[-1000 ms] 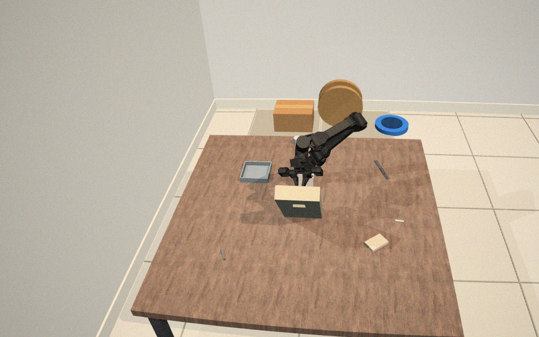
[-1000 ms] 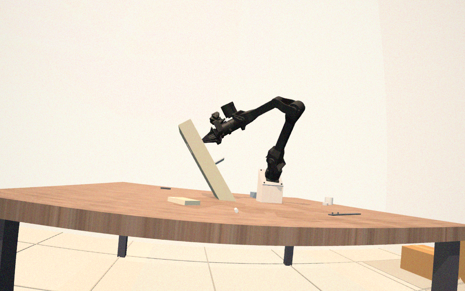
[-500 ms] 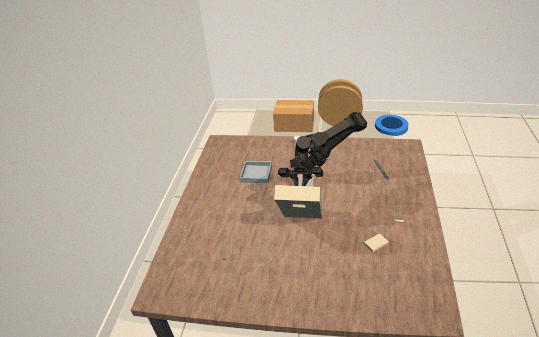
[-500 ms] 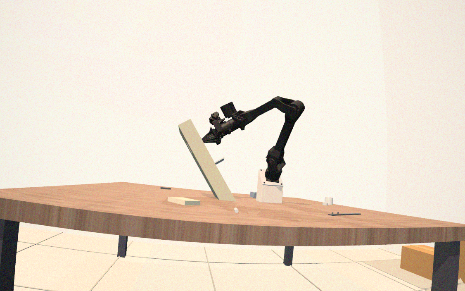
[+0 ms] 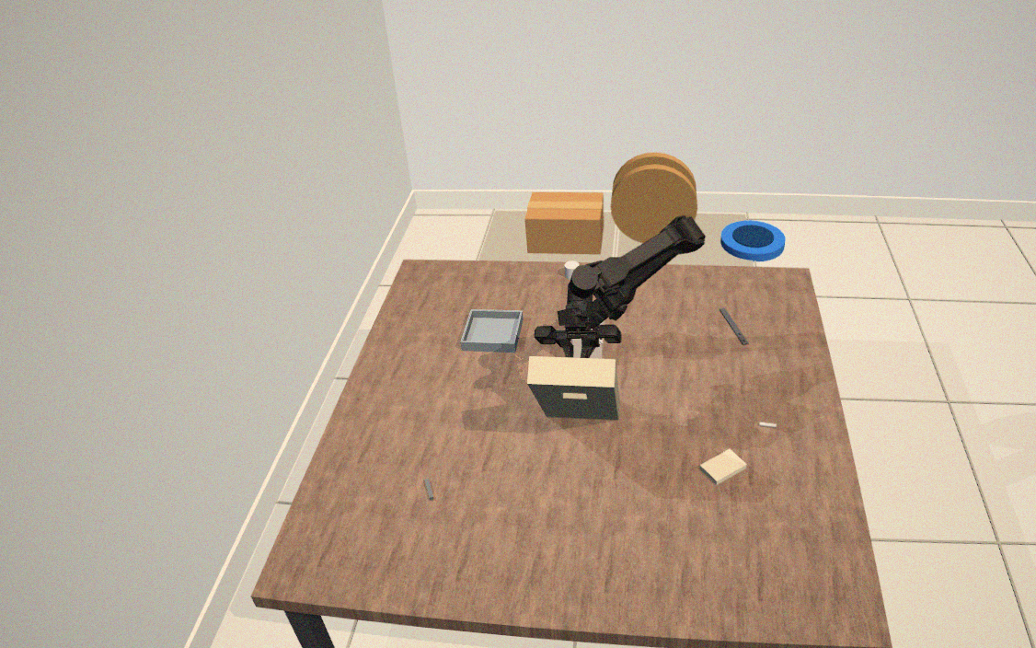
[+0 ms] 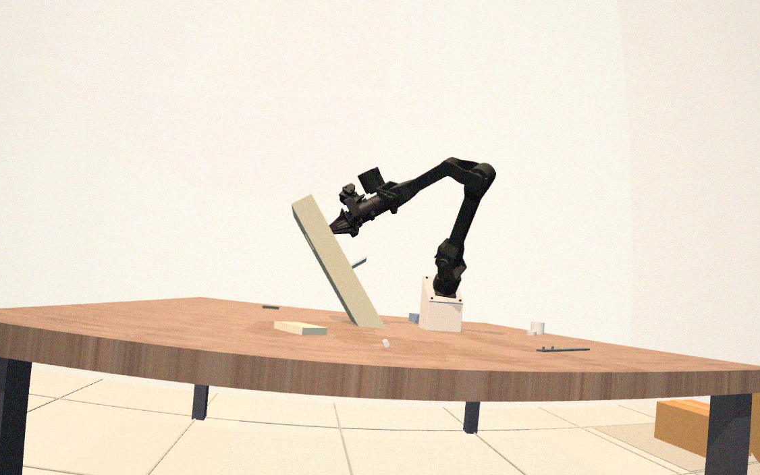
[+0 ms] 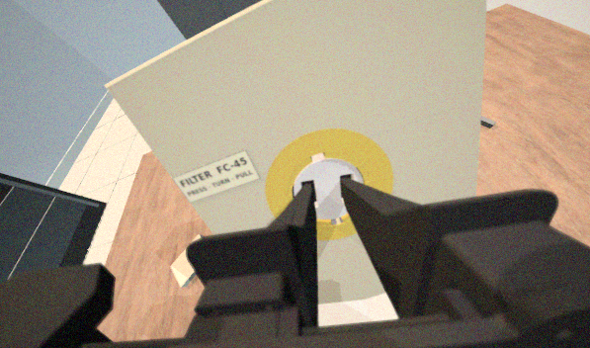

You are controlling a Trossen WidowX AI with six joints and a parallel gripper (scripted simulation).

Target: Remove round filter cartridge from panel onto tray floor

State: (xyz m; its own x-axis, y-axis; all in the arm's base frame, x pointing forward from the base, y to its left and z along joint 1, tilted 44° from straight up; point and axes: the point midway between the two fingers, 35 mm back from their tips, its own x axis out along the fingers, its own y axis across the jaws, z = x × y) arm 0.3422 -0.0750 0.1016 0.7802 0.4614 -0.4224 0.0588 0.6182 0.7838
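The filter cartridge is 1 cm ahead of my gripper tip and 1 cm below it. From my gripper tip the other things lie so: beige service panel (4 cm behind, 8 cm below); then beige block (2 cm ahead, 34 cm to the left, 24 cm below); then small white peg (13 cm behind, 45 cm to the left, 24 cm below).
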